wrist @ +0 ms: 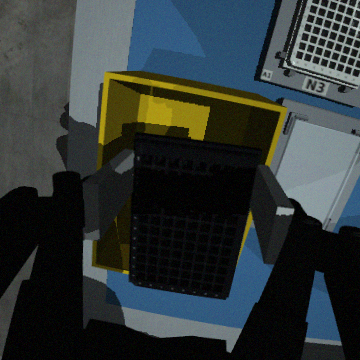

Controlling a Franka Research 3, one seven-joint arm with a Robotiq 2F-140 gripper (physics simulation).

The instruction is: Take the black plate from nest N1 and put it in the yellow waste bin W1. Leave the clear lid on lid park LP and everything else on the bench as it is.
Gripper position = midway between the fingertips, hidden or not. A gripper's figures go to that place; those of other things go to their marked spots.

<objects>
My gripper (192,177): 19 cm from the lens. A black plate (189,206) is 19 cm from the lens.
</objects>
